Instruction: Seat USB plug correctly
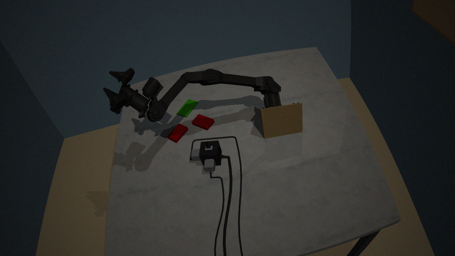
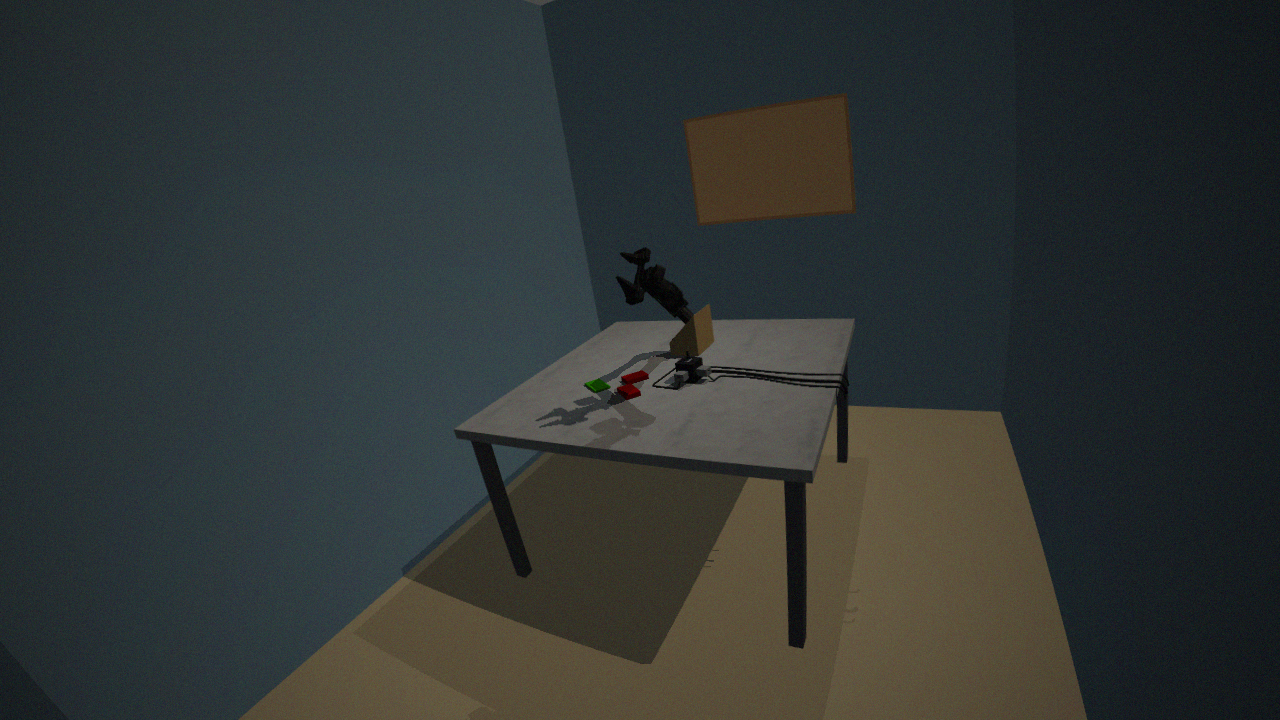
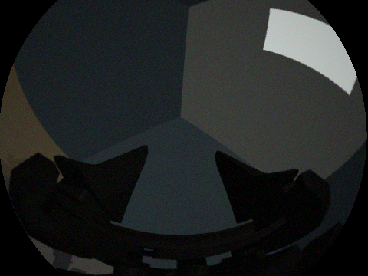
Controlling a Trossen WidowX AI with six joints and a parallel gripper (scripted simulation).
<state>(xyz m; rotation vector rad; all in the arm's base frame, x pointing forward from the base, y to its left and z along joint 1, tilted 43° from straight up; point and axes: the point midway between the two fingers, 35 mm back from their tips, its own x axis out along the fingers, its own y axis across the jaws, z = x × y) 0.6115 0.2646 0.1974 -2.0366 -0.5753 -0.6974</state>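
Now: the USB plug 320 mm behind my gripper tip, 50 mm to the left of it and 430 mm below it. The rest, counted from my gripper tip: green block 210 mm behind, 310 mm to the right, 510 mm below; socket 320 mm behind, 50 mm to the left, 450 mm below.
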